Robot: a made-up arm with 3 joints. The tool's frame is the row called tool. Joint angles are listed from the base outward.
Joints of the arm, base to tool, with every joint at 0 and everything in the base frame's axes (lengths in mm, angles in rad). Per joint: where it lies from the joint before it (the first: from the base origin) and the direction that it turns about. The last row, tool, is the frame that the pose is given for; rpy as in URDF.
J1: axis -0.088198 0.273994 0.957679 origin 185.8 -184.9 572
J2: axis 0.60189 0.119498 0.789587 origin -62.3 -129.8 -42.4
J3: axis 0 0 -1 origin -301 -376.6 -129.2
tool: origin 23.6 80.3 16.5 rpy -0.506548 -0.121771 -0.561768
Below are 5 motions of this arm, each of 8 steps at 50 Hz.
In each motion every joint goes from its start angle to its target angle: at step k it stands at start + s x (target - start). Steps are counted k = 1, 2, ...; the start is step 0. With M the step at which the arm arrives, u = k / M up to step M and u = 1 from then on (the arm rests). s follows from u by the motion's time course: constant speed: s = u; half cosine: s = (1 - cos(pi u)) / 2; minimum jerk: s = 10 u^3 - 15 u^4 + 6 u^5.
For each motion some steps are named. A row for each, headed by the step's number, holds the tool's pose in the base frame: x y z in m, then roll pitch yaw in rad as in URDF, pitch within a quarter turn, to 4 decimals.
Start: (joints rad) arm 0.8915 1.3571 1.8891
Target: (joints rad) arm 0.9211 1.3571 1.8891
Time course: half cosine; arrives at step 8
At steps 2, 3, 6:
2: 0.4171 -0.4449 0.0961 -1.2220 0.6079 -0.7159
3: 0.4177 -0.4440 0.0959 -1.2234 0.6087 -0.7122
6: 0.4195 -0.4411 0.0952 -1.2282 0.6111 -0.6995

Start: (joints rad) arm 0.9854 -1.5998 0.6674
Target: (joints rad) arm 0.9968 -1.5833 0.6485
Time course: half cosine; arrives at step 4
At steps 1, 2, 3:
1: -0.0593 -0.5922 0.6107 -0.0764 -1.0922 -1.7871
2: -0.0565 -0.5941 0.6113 -0.0991 -1.0941 -1.7560
3: -0.0538 -0.5960 0.6118 -0.1220 -1.0956 -1.7248

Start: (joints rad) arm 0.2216 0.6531 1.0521
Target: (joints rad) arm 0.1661 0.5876 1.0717
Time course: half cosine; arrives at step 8
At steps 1, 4, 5, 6, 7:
1: 0.1663 -0.6882 0.2964 -0.5618 0.2893 -0.9008
4: 0.1499 -0.6919 0.3016 -0.5632 0.2670 -0.9568
5: 0.1429 -0.6932 0.3037 -0.5636 0.2580 -0.9800
6: 0.1370 -0.6942 0.3054 -0.5637 0.2503 -0.9996
7: 0.1330 -0.6948 0.3066 -0.5637 0.2452 -1.0128

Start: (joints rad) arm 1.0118 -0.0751 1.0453
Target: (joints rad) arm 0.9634 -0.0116 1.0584
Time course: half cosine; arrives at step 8
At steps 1, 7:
1: 0.3903 -0.7249 0.4946 -0.7761 -0.1365 -0.6504
7: 0.3813 -0.7274 0.4800 -0.7726 -0.1008 -0.6698

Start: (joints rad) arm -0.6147 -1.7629 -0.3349
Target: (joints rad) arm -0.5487 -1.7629 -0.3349
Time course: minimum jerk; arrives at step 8
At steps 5, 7, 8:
5: -0.1302 0.0880 0.3473 -0.8682 -0.9085 -2.1384
7: -0.1357 0.0825 0.3484 -0.8734 -0.9123 -2.1179
8: -0.1360 0.0821 0.3485 -0.8737 -0.9125 -2.1166

